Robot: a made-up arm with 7 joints. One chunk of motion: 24 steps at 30 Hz.
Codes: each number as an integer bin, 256 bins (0 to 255) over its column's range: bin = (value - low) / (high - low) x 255, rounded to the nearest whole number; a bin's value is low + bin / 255 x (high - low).
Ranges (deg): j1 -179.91..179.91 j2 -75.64..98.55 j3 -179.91..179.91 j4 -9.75..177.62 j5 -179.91..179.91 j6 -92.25..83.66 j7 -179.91..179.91
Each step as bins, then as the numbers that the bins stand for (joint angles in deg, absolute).
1 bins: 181 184 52 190 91 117 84
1 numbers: 75.49 50.05 -106.53 129.86 -51.50 -11.54 -61.38
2 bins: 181 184 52 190 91 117 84
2 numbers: 75.49 50.05 -106.53 129.86 -51.50 -11.54 -61.38
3 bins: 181 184 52 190 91 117 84
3 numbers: 75.49 50.05 -106.53 129.86 -51.50 -11.54 -61.38
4 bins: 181 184 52 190 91 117 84
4 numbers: 75.49 50.05 -106.53 129.86 -51.50 -11.54 -61.38
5 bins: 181 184 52 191 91 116 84
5 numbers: 75.49 50.05 -106.53 130.59 -51.50 -12.23 -61.38
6 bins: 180 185 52 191 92 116 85
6 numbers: 74.08 50.73 -106.53 130.59 -50.09 -12.23 -59.97
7 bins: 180 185 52 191 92 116 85
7 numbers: 74.08 50.73 -106.53 130.59 -50.09 -12.23 -59.97
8 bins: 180 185 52 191 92 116 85
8 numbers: 74.08 50.73 -106.53 130.59 -50.09 -12.23 -59.97
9 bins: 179 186 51 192 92 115 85
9 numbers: 72.67 51.42 -107.95 131.33 -50.09 -12.92 -59.97
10 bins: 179 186 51 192 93 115 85
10 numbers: 72.67 51.42 -107.95 131.33 -48.68 -12.92 -59.97
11 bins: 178 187 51 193 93 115 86
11 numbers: 71.26 52.10 -107.95 132.06 -48.68 -12.92 -58.56
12 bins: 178 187 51 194 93 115 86
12 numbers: 71.26 52.10 -107.95 132.80 -48.68 -12.92 -58.56
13 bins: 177 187 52 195 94 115 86
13 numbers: 69.85 52.10 -106.53 133.53 -47.27 -12.92 -58.56
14 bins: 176 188 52 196 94 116 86
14 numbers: 68.44 52.78 -106.53 134.27 -47.27 -12.23 -58.56
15 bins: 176 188 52 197 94 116 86
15 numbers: 68.44 52.78 -106.53 135.00 -47.27 -12.23 -58.56
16 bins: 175 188 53 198 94 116 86
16 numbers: 67.03 52.78 -105.12 135.74 -47.27 -12.23 -58.56
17 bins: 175 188 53 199 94 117 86
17 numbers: 67.03 52.78 -105.12 136.47 -47.27 -11.54 -58.56
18 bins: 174 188 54 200 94 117 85
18 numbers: 65.61 52.78 -103.71 137.21 -47.27 -11.54 -59.97
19 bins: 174 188 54 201 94 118 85
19 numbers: 65.61 52.78 -103.71 137.94 -47.27 -10.85 -59.97
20 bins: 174 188 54 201 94 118 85
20 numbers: 65.61 52.78 -103.71 137.94 -47.27 -10.85 -59.97
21 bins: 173 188 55 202 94 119 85
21 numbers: 64.20 52.78 -102.30 138.68 -47.27 -10.16 -59.97
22 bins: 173 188 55 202 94 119 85
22 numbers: 64.20 52.78 -102.30 138.68 -47.27 -10.16 -59.97
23 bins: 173 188 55 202 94 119 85
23 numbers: 64.20 52.78 -102.30 138.68 -47.27 -10.16 -59.97
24 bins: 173 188 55 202 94 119 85
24 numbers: 64.20 52.78 -102.30 138.68 -47.27 -10.16 -59.97
